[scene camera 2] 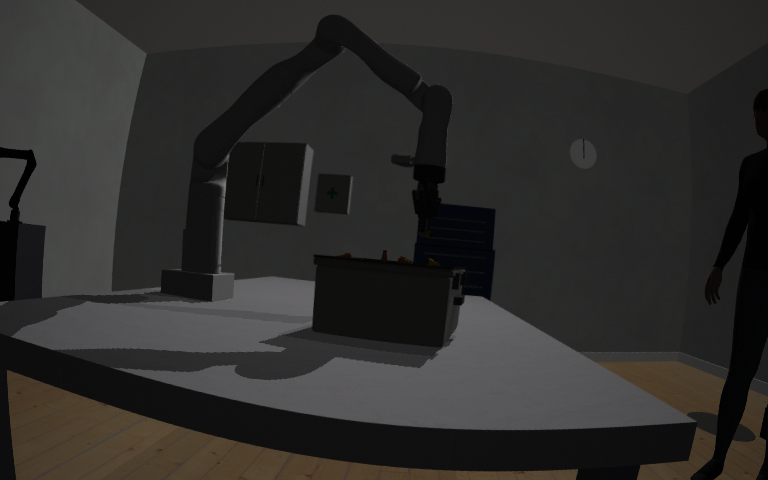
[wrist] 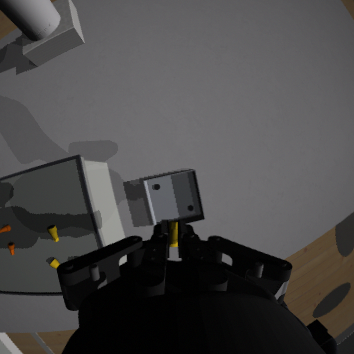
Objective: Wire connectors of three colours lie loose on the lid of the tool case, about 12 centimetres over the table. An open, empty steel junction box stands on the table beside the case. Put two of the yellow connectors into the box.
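Frame: origin at the arm's base, x right, y ahead, z up, level; metres.
Seen in the pictures: gripper, fingertip midpoint: (scene camera 2: 423, 235) (wrist: 172, 228); arm's base at its link origin: (scene camera 2: 202, 272) (wrist: 43, 25).
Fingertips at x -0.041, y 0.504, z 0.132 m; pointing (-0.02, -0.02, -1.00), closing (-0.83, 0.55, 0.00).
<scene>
Pixels of each thing's middle, then the offset from my fingertips to it. Level surfaces: height alone.
- yellow connector at the middle of its body: (wrist: 172, 233) (scene camera 2: 425, 235) dx +0.002, dy +0.004, dz +0.001 m
- open steel junction box at the middle of its body: (wrist: 174, 198) dx -0.008, dy +0.006, dz -0.169 m
- tool case at the middle of its body: (scene camera 2: 399, 296) (wrist: 43, 230) dx +0.248, dy -0.083, dz -0.126 m
- white table at its surface level: dz -0.188 m
My gripper (scene camera 2: 424, 230) (wrist: 172, 228) is shut on a yellow connector (scene camera 2: 427, 234) (wrist: 174, 235), held above lid height. In the wrist view the fingertips overlap the lower edge of the open steel junction box (wrist: 165, 202); two dark round spots and no connector show inside it. The box does not show in the scene view. Two other yellow connectors (wrist: 53, 233) (wrist: 55, 263) lie on the lid of the tool case (scene camera 2: 379, 302) (wrist: 30, 275), left of the gripper in the wrist view. Part of the lid is outside that view.
Orange connectors (scene camera 2: 384, 255) (wrist: 5, 229) (wrist: 11, 248) also lie on the lid. The case stands close beside the box on the white table (scene camera 2: 481, 384) (wrist: 250, 125), with a narrow gap between them. The arm's base block (scene camera 2: 192, 284) (wrist: 60, 45) stands farther back on the table.
</scene>
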